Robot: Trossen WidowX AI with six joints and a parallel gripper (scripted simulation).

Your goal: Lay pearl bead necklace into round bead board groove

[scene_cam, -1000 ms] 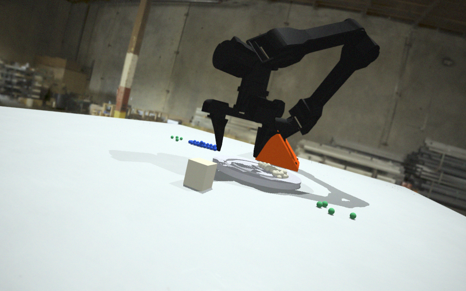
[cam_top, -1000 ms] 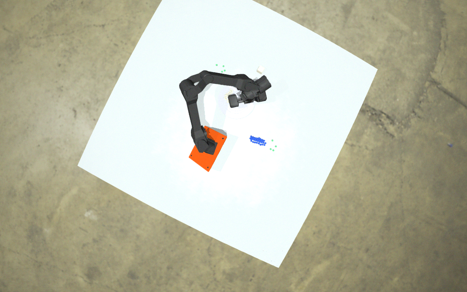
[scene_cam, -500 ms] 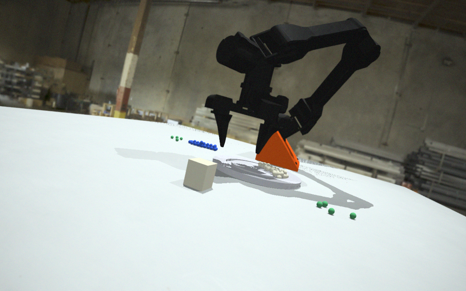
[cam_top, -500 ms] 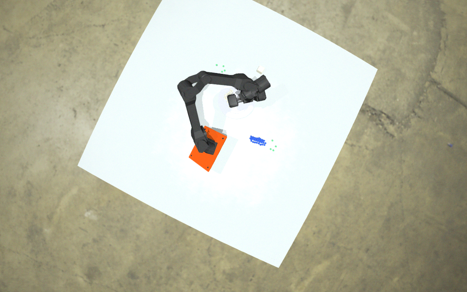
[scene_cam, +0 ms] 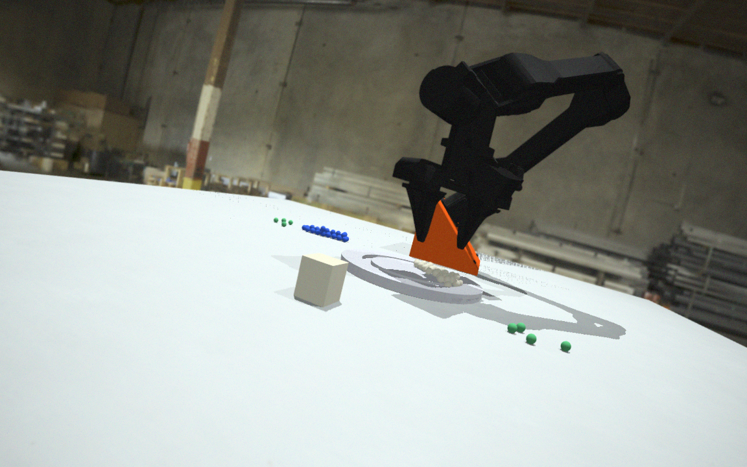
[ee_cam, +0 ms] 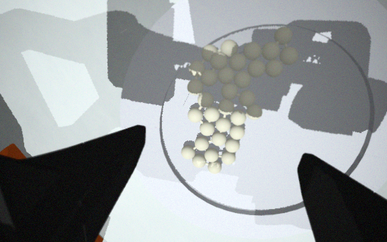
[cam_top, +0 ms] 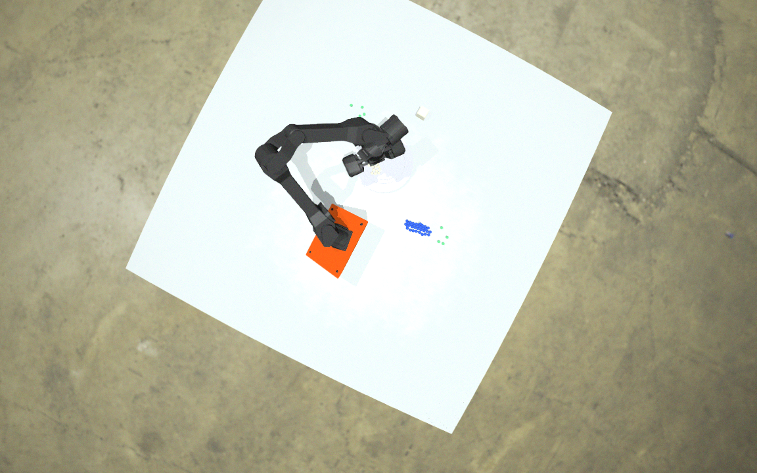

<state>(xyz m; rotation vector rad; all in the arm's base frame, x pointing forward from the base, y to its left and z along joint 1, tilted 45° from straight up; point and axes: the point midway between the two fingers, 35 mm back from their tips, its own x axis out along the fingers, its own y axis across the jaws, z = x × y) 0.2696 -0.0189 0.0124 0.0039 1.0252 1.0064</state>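
My gripper tip is now 1 cm short of the round bead board, 3 cm to the left of it and 4 cm above it. From my gripper tip the other things lie so: cream cube 21 cm ahead, 10 cm to the right, 4 cm below.
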